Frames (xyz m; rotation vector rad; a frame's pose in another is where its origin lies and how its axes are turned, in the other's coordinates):
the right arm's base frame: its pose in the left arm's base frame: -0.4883 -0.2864 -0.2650 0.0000 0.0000 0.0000
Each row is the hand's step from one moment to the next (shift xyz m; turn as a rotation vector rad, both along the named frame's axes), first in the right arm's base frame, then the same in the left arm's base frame.
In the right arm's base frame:
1: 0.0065 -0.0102 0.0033 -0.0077 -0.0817 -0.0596
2: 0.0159 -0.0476 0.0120 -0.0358 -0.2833 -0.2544
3: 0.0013 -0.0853 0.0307 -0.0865 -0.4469 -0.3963
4: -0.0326 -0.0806 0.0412 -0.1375 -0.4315 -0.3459
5: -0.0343 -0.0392 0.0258 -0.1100 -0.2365 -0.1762
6: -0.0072 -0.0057 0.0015 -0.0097 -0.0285 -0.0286
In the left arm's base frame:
1: 0.0065 -0.0102 0.0033 -0.0077 -0.0817 -0.0596
2: 0.0159 -0.0476 0.0120 -0.0358 -0.2833 -0.2544
3: 0.0013 -0.0853 0.0307 -0.0865 -0.4469 -0.3963
4: -0.0326 -0.0806 0.0412 -0.1375 -0.4315 -0.3459
5: -0.0343 -0.0392 0.0258 -0.1100 -0.2365 -0.1762
6: -0.0072 -0.0057 0.0015 -0.0097 -0.0285 -0.0286

